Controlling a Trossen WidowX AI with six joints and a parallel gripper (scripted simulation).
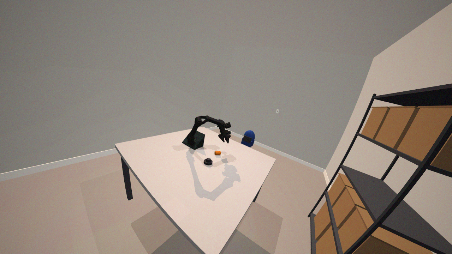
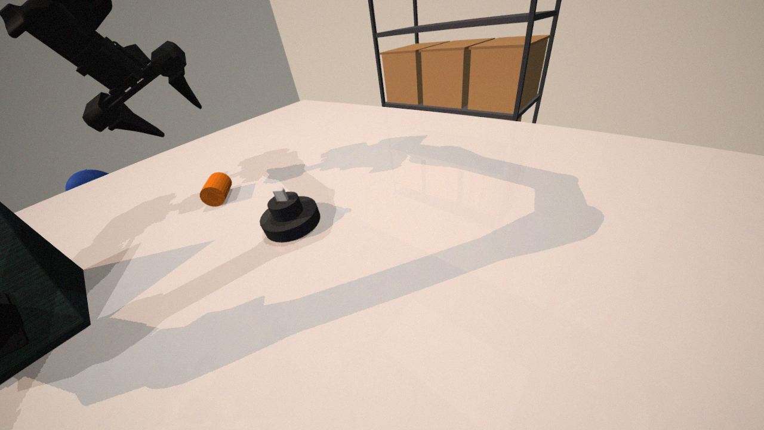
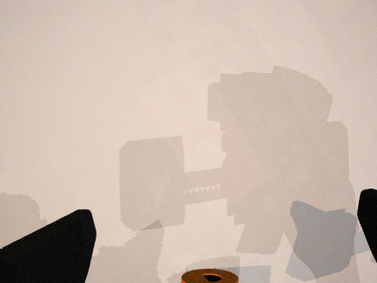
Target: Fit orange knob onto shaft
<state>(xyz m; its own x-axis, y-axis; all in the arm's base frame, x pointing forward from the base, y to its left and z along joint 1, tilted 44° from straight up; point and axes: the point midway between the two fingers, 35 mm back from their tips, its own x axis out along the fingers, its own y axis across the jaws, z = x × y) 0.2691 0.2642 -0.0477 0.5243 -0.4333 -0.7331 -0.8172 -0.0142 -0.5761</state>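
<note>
Now: gripper tip 110 mm to the left of the orange knob, 110 mm above it and 20 mm past it. Also, from my gripper tip: round black pedestal 300 mm to the right, 100 mm below, 40 mm ahead.
</note>
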